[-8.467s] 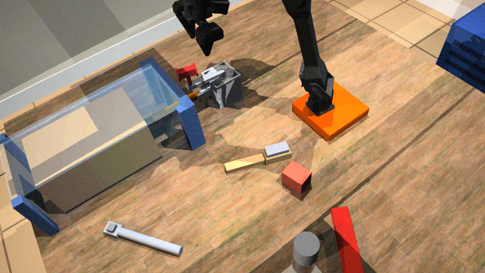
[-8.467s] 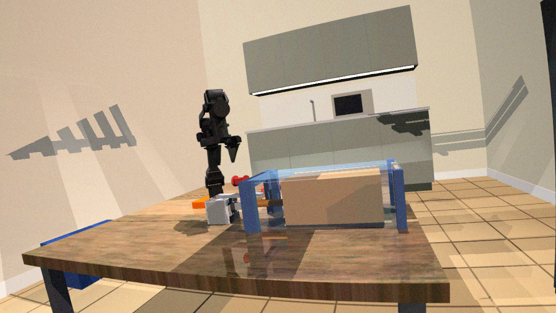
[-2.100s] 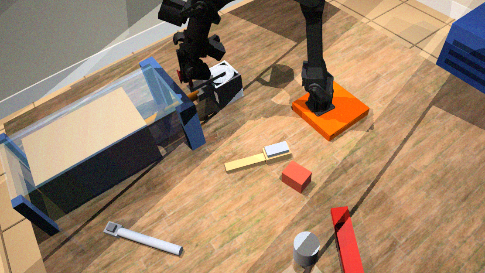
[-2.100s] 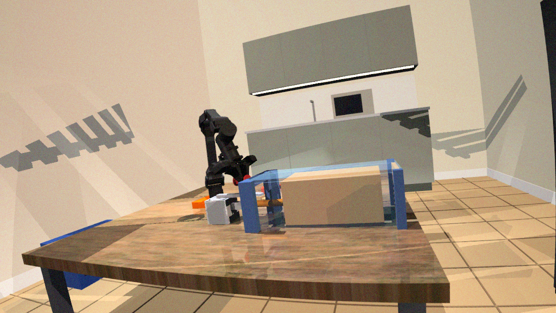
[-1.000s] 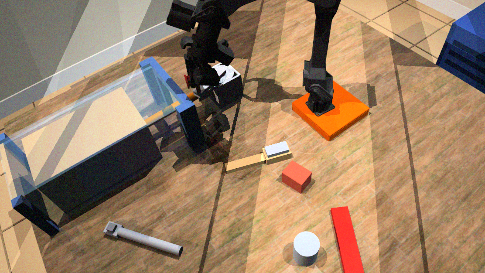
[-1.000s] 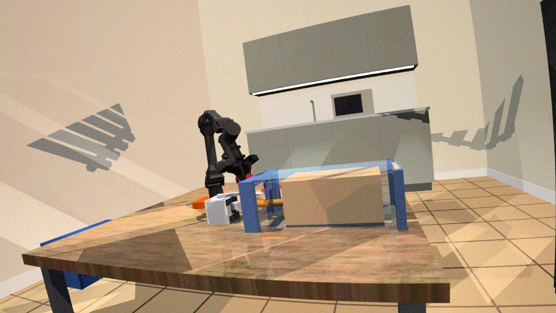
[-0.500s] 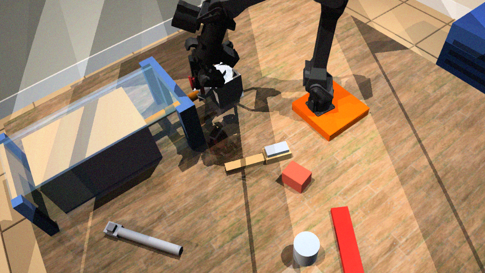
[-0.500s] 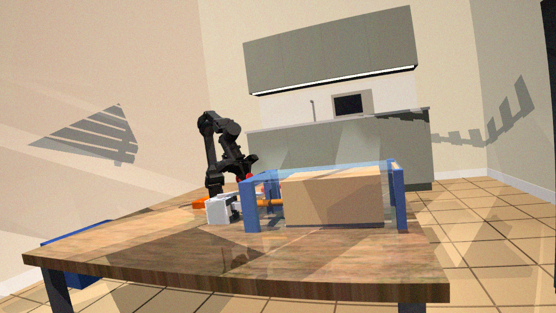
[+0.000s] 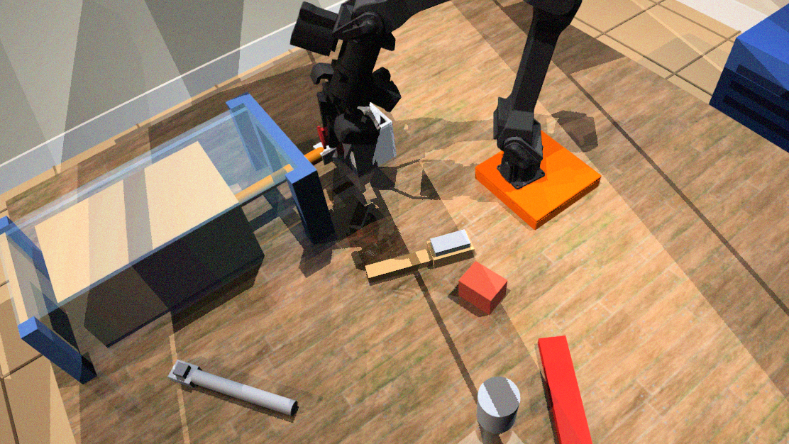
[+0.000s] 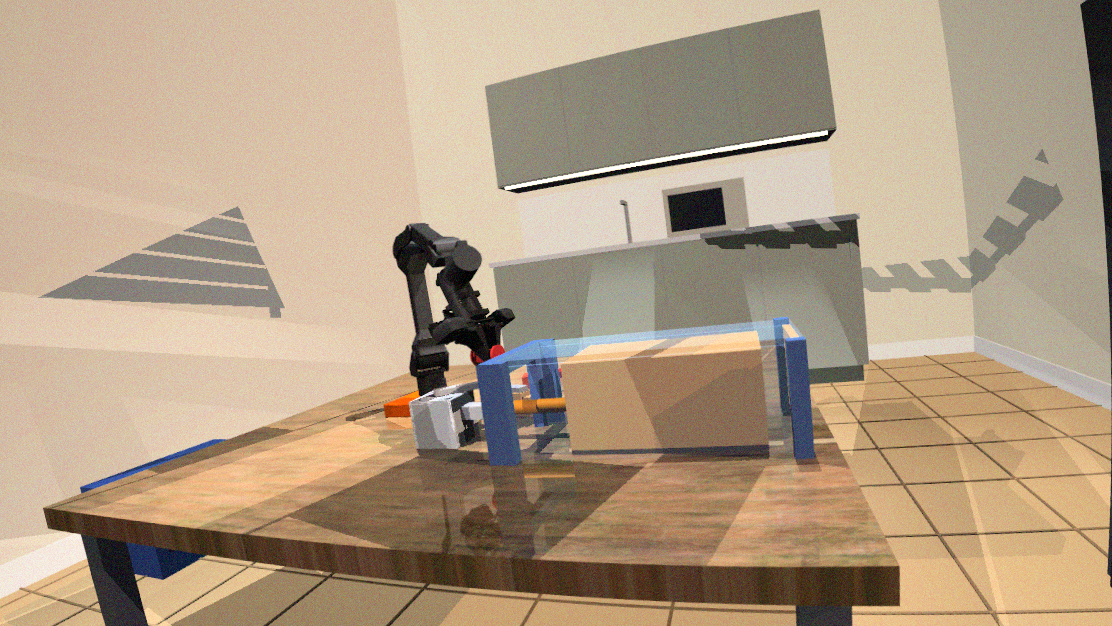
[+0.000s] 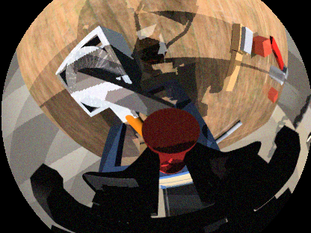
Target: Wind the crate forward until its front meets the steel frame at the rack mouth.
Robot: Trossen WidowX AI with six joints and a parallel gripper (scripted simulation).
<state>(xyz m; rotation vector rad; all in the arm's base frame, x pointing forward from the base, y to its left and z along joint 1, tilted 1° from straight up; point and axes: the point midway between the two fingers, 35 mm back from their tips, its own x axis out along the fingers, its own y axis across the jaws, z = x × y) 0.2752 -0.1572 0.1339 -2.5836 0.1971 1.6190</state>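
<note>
Right now my gripper tip is 4 cm past the winch handle, 3 cm above it and 2 cm to the left of it. From my gripper tip the other things lie so: red knob 1 cm behind; wooden brush 21 cm to the left, 11 cm below, 5 cm behind; grey winch 10 cm below, 10 cm behind, 8 cm to the right.
</note>
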